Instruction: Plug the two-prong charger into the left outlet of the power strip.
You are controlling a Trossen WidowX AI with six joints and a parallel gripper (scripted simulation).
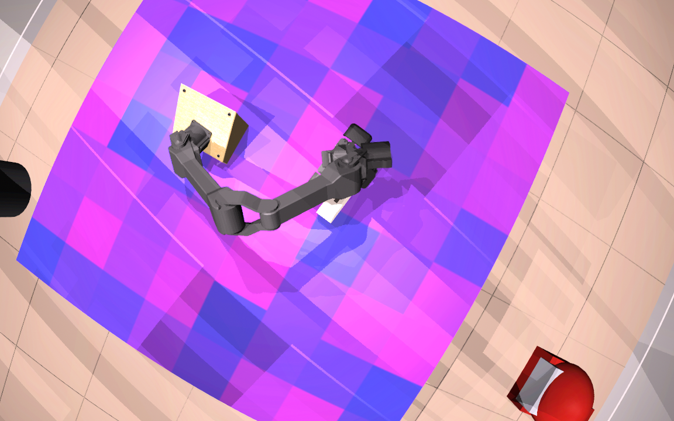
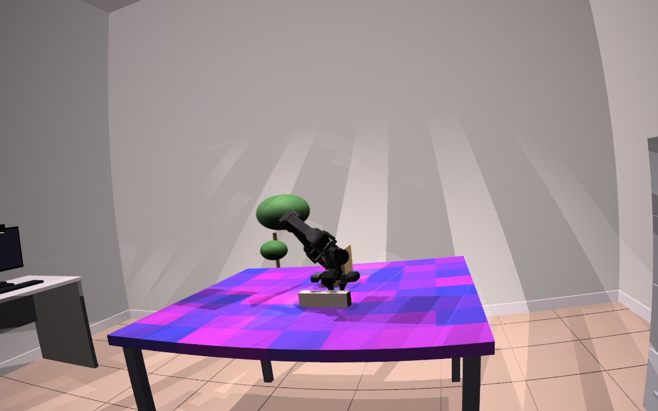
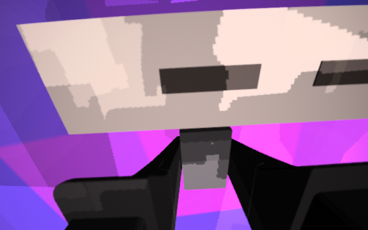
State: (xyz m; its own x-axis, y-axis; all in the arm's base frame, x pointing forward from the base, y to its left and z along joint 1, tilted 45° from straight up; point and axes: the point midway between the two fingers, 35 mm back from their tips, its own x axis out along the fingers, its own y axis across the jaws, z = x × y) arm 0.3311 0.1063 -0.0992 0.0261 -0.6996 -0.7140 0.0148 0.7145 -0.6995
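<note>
Right now my gripper tip is 20 mm short of the two-prong charger and 10 mm below it.
</note>
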